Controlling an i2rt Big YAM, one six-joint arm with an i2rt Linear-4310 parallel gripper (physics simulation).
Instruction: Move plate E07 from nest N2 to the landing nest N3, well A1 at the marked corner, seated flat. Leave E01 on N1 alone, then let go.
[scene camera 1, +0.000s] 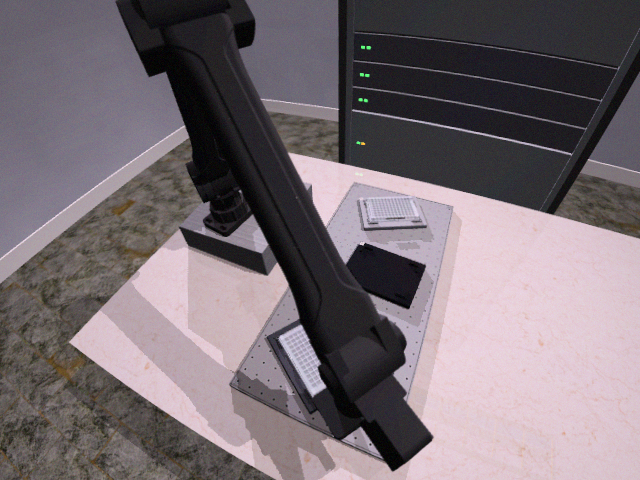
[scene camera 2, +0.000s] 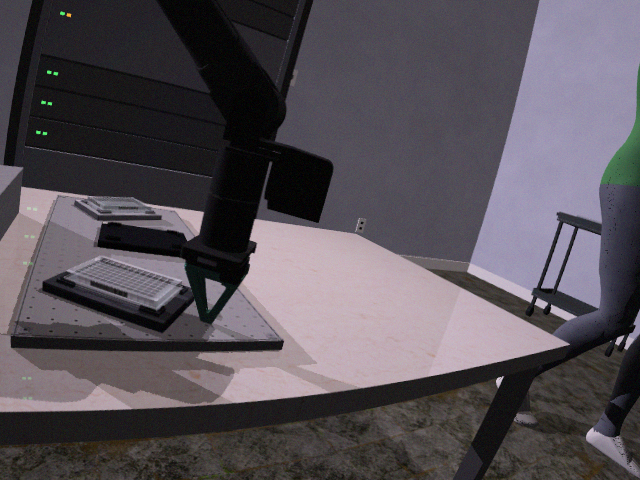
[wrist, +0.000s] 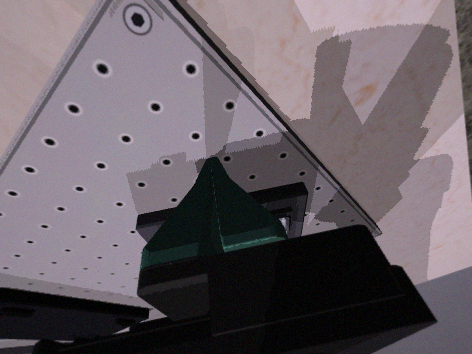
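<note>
A clear-white plate (scene camera 1: 299, 356) (scene camera 2: 126, 281) lies on the near dark nest (scene camera 1: 291, 369) (scene camera 2: 103, 305) (wrist: 295, 192); in scene camera 1 the arm covers part of it. Another plate (scene camera 1: 391, 208) (scene camera 2: 116, 202) lies on the far light-grey nest (scene camera 1: 398, 225) (scene camera 2: 139, 217). The middle black nest (scene camera 1: 387, 273) (scene camera 2: 139, 238) (wrist: 75, 310) has no plate visible on it. Nest and plate labels and the A1 mark cannot be read. My gripper (scene camera 2: 208, 320) (wrist: 213, 164) is shut and empty, its green fingertips together above the board, right of the near nest in scene camera 2. The arm hides the fingertips in scene camera 1.
The perforated board (scene camera 1: 253, 364) (scene camera 2: 46, 320) (wrist: 115, 85) carries the nests on the pale table (scene camera 1: 516, 310) (scene camera 2: 361, 310). The arm's grey base block (scene camera 1: 222, 250) stands to its left. A server rack (scene camera 1: 345, 77) stands behind. A person (scene camera 2: 620, 232) and a cart (scene camera 2: 566, 302) are beyond the table.
</note>
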